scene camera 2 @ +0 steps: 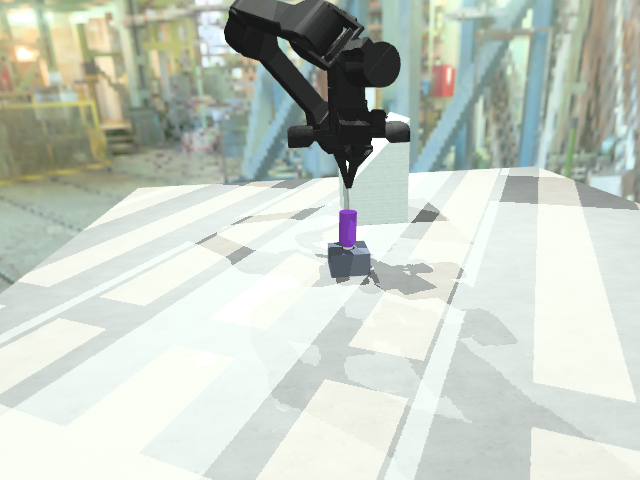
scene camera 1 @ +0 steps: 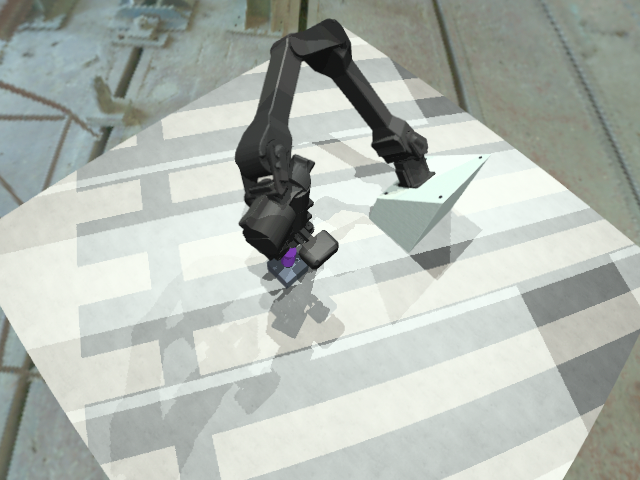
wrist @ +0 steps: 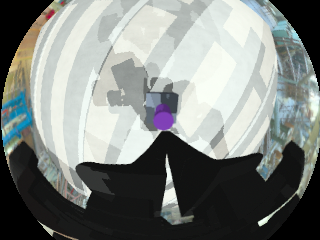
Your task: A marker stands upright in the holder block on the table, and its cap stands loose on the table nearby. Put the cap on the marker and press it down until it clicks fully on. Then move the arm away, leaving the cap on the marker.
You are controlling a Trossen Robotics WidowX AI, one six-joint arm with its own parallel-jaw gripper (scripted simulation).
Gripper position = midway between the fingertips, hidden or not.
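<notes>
Gripper [scene camera 2: 348, 188] shut, holding nothing; the gripper is also visible at [scene camera 1: 289, 243] and at [wrist: 165, 134]. A dark grey holder block [scene camera 2: 351, 265] is visible too.
</notes>
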